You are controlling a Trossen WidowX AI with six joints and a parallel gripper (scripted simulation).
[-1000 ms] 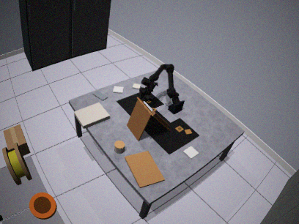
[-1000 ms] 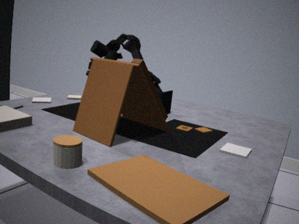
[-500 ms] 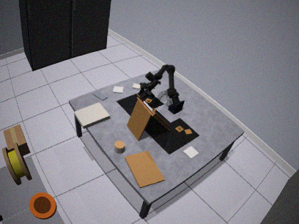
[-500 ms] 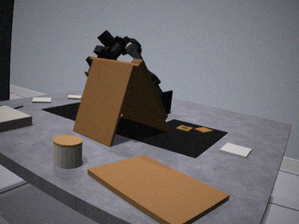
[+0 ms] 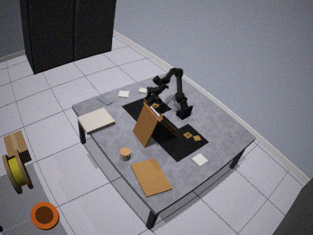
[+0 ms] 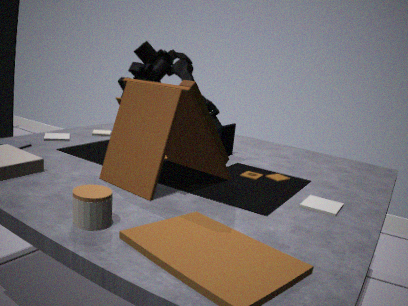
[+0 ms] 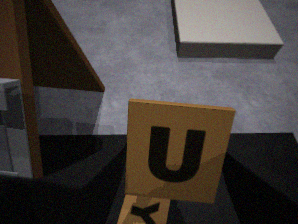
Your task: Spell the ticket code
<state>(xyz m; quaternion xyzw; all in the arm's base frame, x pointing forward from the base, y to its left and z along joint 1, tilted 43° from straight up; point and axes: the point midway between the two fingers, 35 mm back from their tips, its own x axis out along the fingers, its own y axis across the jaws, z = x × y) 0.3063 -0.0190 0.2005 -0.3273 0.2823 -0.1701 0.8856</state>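
The white ticket lies 210 mm to the left of my gripper tip, 80 mm below it and 40 mm behind it. From my gripper tip the other things lie so: grey card: 390 mm to the right, 190 mm ahead, 170 mm below; cream card: 330 mm to the right, 230 mm behind, 170 mm below; black mat: 180 mm below, 150 mm to the left, 130 mm behind.
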